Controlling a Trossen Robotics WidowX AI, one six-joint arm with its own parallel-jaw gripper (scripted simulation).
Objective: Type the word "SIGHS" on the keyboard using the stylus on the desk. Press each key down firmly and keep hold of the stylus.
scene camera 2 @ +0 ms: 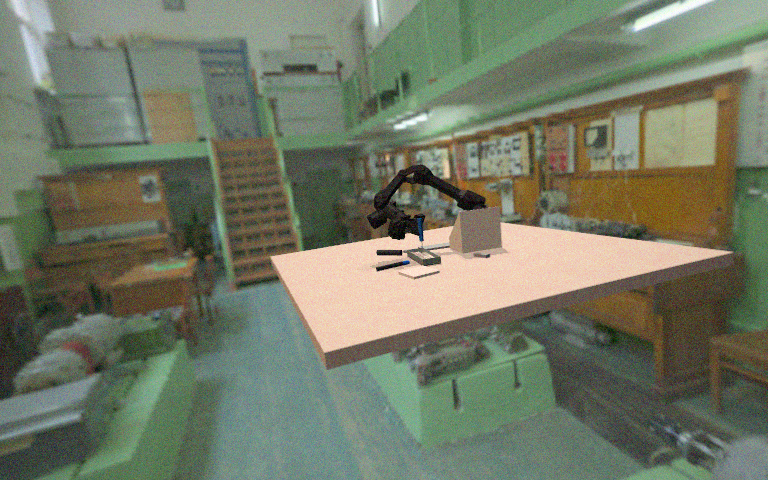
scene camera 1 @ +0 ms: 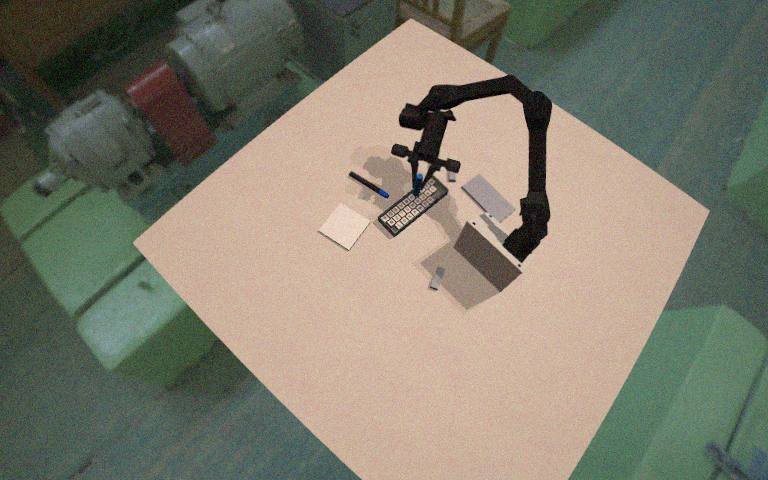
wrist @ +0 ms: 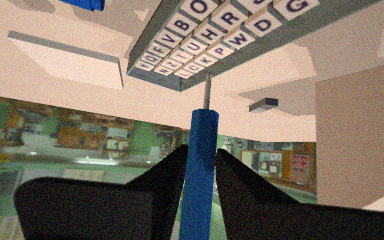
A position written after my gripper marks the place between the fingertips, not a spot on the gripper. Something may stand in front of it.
Note:
In view: my gripper [scene camera 1: 417, 189], a white pad [scene camera 1: 344, 226] and a grey plate [scene camera 1: 478, 188].
My gripper is seen too in scene camera 2 [scene camera 2: 421, 234] and in the wrist view [wrist: 201, 153]. The wrist view misses the grey plate: it is out of frame.

